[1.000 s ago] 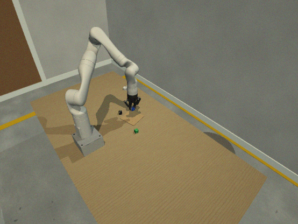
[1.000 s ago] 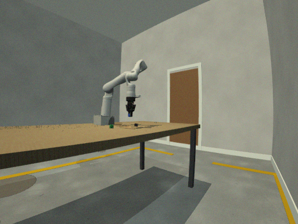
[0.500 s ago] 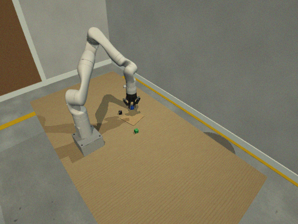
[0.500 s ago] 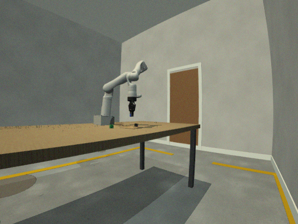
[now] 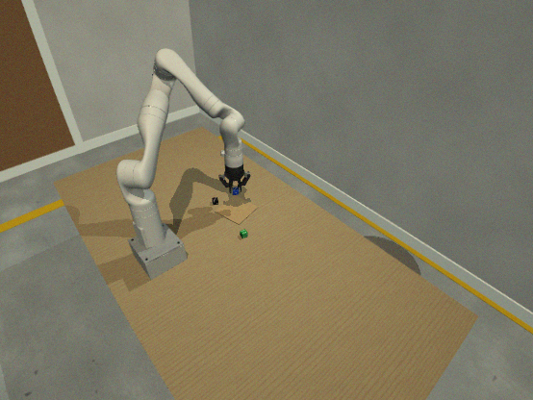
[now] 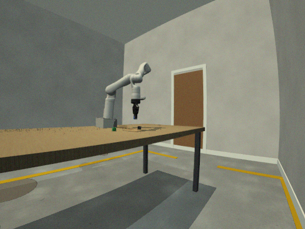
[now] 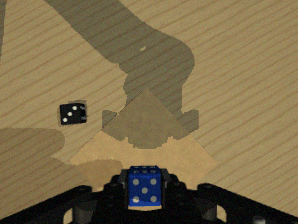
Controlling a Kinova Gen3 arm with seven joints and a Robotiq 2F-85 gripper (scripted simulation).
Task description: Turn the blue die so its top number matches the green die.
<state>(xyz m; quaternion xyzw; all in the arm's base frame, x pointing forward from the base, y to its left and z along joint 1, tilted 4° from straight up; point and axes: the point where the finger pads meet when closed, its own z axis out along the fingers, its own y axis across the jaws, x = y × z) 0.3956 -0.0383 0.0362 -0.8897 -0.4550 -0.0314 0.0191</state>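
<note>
Now: hand 110 mm above the tan mat. Also, from my hand: black die 40 mm behind, 100 mm to the left, 100 mm below; then blue die 10 mm below; then green die 90 mm behind, 140 mm to the right, 100 mm below.
</note>
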